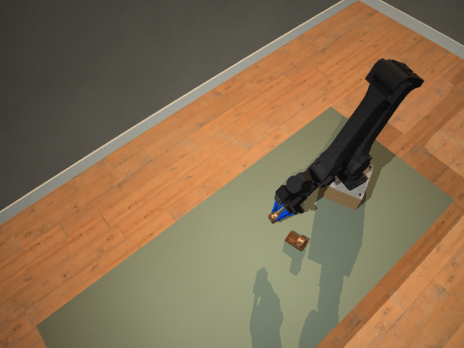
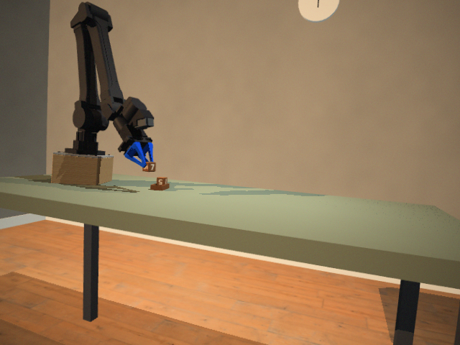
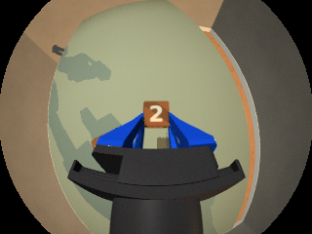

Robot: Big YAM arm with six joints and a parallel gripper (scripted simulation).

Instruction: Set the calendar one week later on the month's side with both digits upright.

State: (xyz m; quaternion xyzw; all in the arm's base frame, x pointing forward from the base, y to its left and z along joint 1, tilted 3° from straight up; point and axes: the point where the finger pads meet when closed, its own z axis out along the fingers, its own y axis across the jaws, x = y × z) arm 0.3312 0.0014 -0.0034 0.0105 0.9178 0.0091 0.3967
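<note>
Now: the brown tray 100 mm to the left of my hand, 80 mm below it and 40 mm behind it. From my hand the other things lie so: brown digit cube: 10 mm below, 10 mm ahead.
</note>
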